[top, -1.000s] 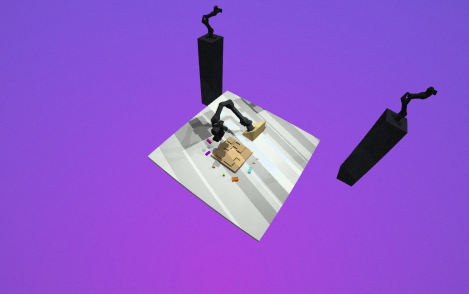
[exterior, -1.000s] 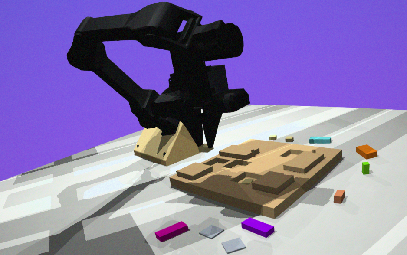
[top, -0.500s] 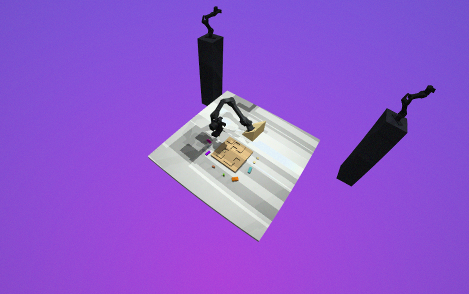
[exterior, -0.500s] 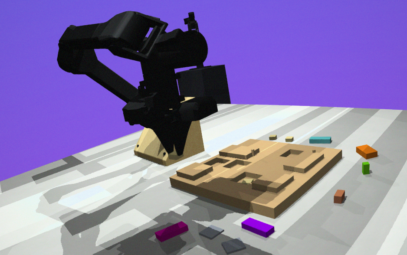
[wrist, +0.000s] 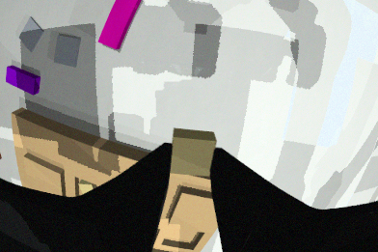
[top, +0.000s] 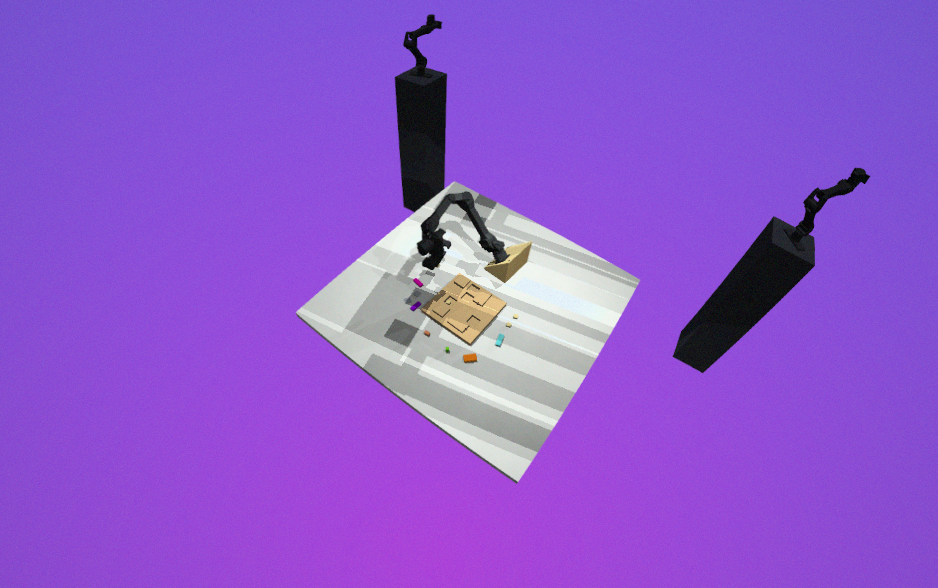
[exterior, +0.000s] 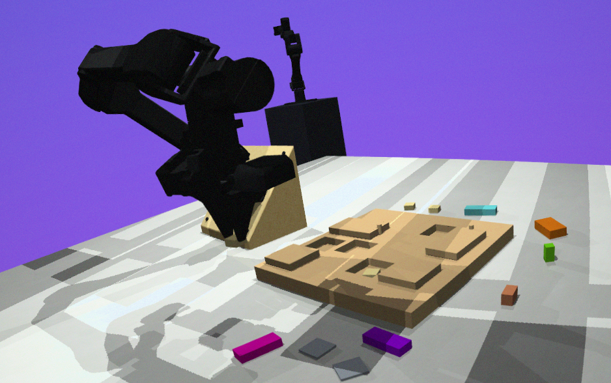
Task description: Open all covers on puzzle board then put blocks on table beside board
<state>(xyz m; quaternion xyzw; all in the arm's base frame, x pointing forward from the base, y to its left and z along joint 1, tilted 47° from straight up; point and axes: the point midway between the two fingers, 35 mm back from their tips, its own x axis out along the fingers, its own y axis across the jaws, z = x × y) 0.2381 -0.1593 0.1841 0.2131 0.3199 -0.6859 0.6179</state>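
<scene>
Now: gripper tip 200 mm to the right of the tan puzzle board, 90 mm above it and 70 mm short of it. From my gripper tip the other things lie so: cyan piece 450 mm to the left, 140 mm ahead, 100 mm below; then magenta piece 100 mm below, 80 mm ahead, 60 mm to the right; then purple piece 200 mm ahead, 100 mm below, 20 mm to the left.
</scene>
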